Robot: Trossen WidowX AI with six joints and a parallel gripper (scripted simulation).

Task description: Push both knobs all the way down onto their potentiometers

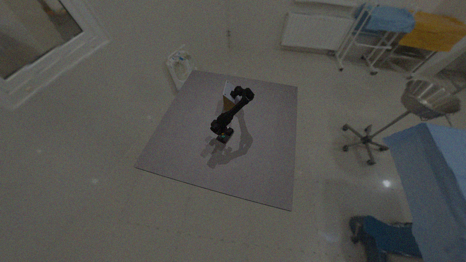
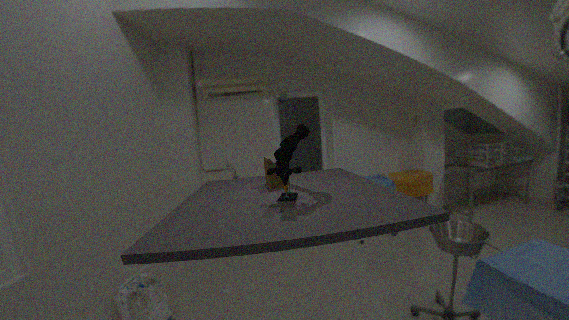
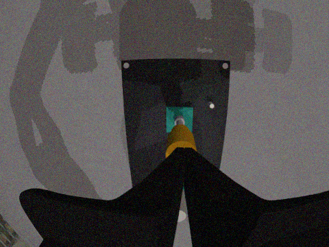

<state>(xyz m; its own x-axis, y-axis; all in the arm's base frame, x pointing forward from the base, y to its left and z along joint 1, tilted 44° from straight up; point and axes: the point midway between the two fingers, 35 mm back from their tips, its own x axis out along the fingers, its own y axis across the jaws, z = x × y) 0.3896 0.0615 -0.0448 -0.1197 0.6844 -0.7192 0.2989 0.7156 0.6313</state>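
The potentiometer with grey knob is 70 mm behind my gripper tip, 40 mm below it and 20 mm to the left of it. Round my gripper tip: teal potentiometer with orange knob: 40 mm below.
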